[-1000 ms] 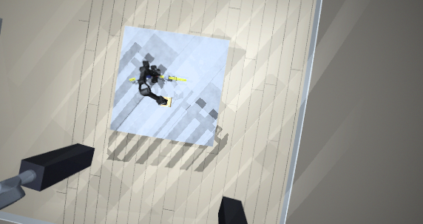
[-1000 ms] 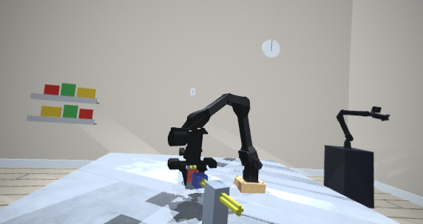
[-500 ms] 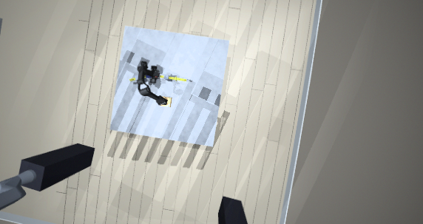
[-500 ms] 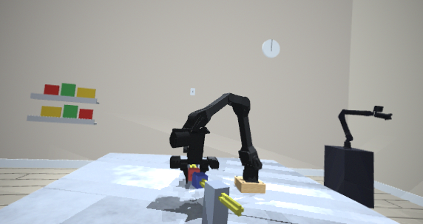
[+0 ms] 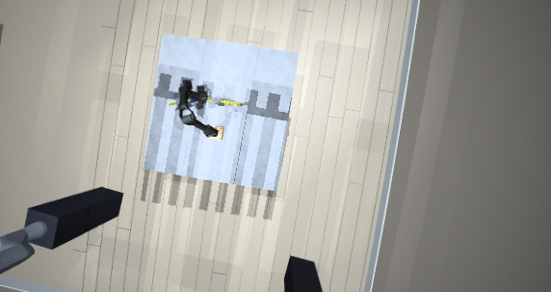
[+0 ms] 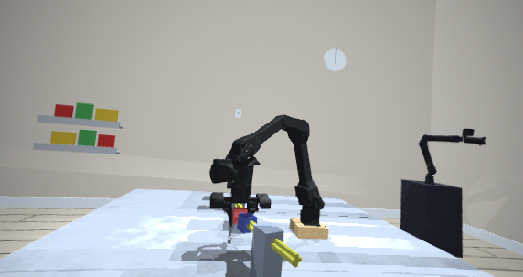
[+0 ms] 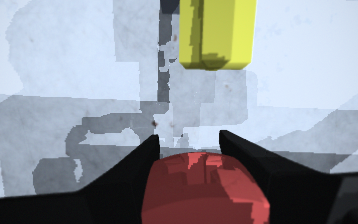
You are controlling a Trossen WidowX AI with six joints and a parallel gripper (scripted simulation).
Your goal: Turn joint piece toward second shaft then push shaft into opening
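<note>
My gripper tip is 20 mm to the right of the red joint piece and 40 mm below it.
</note>
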